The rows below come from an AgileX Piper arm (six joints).
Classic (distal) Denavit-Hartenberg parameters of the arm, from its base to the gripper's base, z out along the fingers. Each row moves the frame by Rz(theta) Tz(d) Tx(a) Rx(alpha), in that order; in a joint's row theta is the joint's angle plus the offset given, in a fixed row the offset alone. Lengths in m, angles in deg.
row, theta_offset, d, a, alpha
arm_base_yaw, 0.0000, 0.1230, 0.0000, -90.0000
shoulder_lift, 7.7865, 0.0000, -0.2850, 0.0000
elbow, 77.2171, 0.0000, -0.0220, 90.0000
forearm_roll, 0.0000, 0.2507, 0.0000, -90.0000
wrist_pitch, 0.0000, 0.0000, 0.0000, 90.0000
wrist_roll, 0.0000, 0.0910, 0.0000, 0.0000
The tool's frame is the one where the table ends.
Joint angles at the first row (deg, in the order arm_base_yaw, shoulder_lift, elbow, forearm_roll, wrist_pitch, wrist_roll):
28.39, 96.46, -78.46, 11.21, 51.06, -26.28
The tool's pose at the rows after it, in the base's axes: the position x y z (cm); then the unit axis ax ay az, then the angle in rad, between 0 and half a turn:
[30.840, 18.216, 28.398, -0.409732, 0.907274, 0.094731, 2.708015]
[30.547, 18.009, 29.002, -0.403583, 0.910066, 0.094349, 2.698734]
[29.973, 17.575, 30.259, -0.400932, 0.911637, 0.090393, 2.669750]
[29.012, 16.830, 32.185, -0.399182, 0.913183, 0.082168, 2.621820]
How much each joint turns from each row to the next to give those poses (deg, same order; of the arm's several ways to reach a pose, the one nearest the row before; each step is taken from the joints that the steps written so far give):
0.00, -0.13, 0.00, -0.24, 0.81, 1.21
0.00, -1.03, 0.00, -0.41, 0.41, 1.08
0.00, -2.14, 0.00, -0.94, 0.43, 0.94
0.00, -3.36, 0.00, -1.65, 0.61, 1.18

